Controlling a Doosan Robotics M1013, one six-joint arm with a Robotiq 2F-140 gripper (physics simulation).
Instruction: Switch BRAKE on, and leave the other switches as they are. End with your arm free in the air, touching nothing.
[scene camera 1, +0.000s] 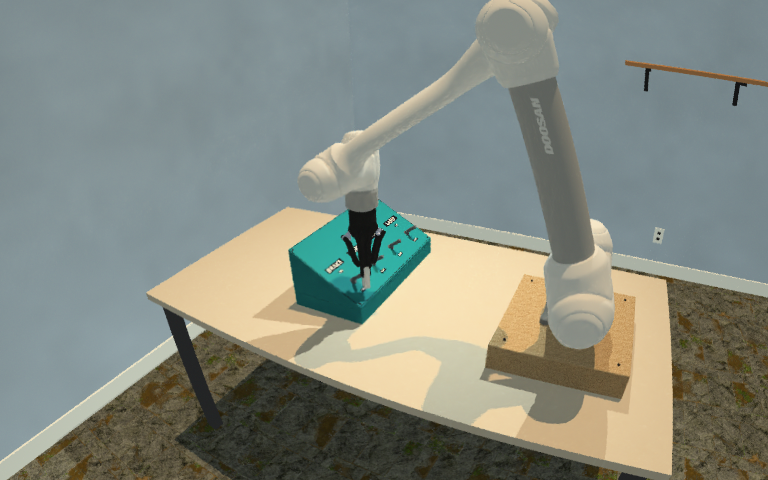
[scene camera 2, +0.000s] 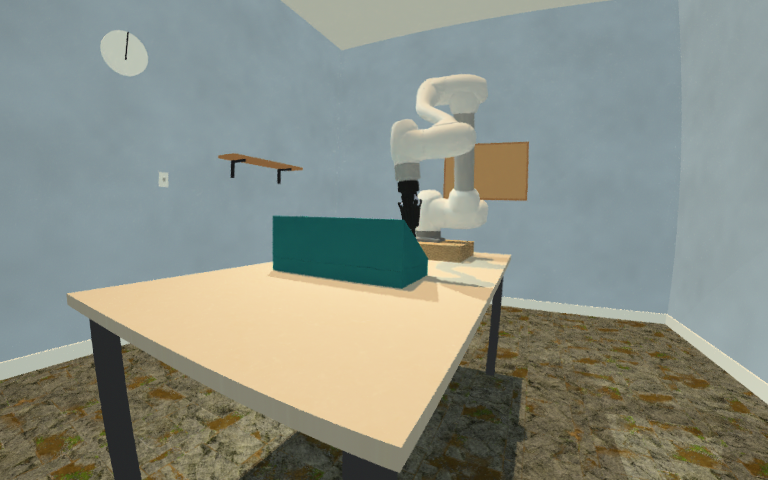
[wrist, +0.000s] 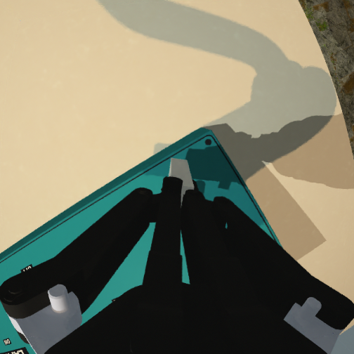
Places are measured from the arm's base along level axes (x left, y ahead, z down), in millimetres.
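Pixels of known places: gripper, fingertip midpoint: (scene camera 1: 366, 286); arm's base, origin of the base link: (scene camera 2: 426, 240).
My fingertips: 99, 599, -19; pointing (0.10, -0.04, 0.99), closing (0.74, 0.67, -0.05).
For each thing: its middle in the pictures, then the offset to it from my fingertips, as dx, dy, dz. Level surfaces: height alone.
- teal switch box, body centre: (scene camera 1: 363, 258) (scene camera 2: 347, 254) -201, +115, +30
- BRAKE label, body centre: (scene camera 1: 334, 266) -21, +115, -35
- dark BRAKE lever, body centre: (scene camera 1: 358, 276) -16, +33, -18
- LAMP label, body centre: (scene camera 1: 390, 220) -380, +92, -35
- table, its level: dz +98
The teal switch box (scene camera 1: 322, 244) (scene camera 2: 339, 249) (wrist: 240, 202) stands on the table with a sloped top. The BRAKE label (scene camera 1: 334, 266) is near its left end in scene camera 1. The dark BRAKE lever (scene camera 1: 355, 279) shows beside my fingers; I cannot tell its position or whether they touch it. In the wrist view my gripper and its shadow hide the lever. My gripper (scene camera 1: 365, 284) (scene camera 2: 414, 232) (wrist: 176, 171) is shut and empty, pointing down at the low front edge near the box's corner. Other levers (scene camera 1: 394, 246) (scene camera 1: 411, 232) stand further along the slope.
The LAMP label (scene camera 1: 390, 220) is near the far end of the box. The wooden base block (scene camera 1: 512, 362) (scene camera 2: 453, 250) under the arm stands on the table (scene camera 1: 226, 254) (scene camera 2: 254, 328). A wall shelf (scene camera 1: 696, 72) (scene camera 2: 260, 161) hangs well away from the box.
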